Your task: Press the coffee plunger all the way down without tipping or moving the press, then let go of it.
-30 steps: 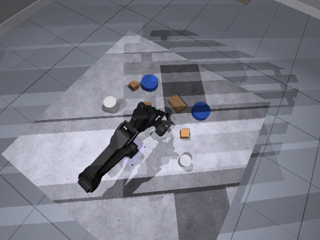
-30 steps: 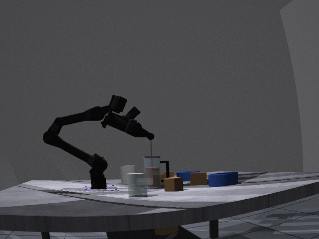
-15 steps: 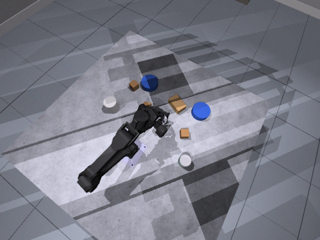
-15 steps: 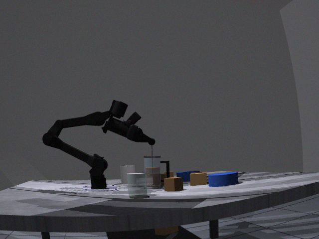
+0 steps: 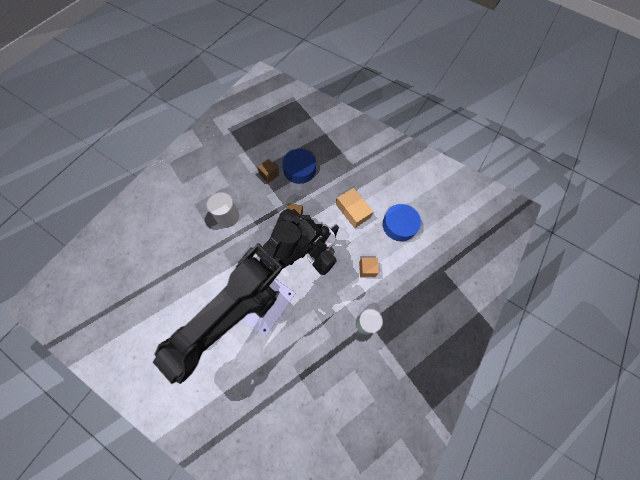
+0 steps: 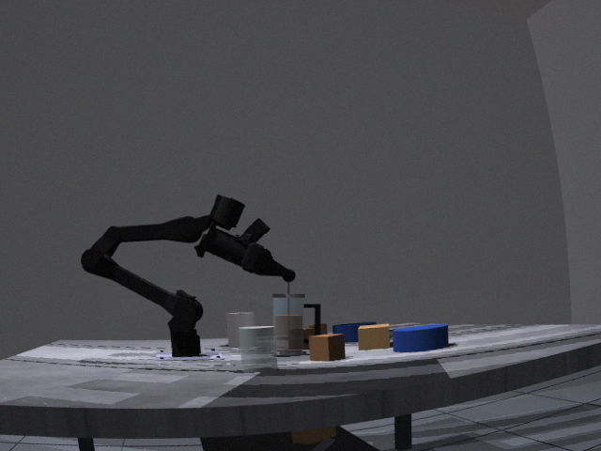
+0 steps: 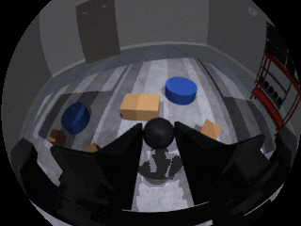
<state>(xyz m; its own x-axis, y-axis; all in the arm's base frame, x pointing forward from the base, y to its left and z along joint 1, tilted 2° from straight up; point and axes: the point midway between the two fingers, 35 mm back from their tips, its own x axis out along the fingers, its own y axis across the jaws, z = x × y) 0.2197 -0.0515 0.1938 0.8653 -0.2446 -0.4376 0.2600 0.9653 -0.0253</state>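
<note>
Right now the coffee press is 9 cm below my gripper tip. The rest, counted from my gripper tip: white cylinder (34 cm to the left, 13 cm below, 8 cm behind).
</note>
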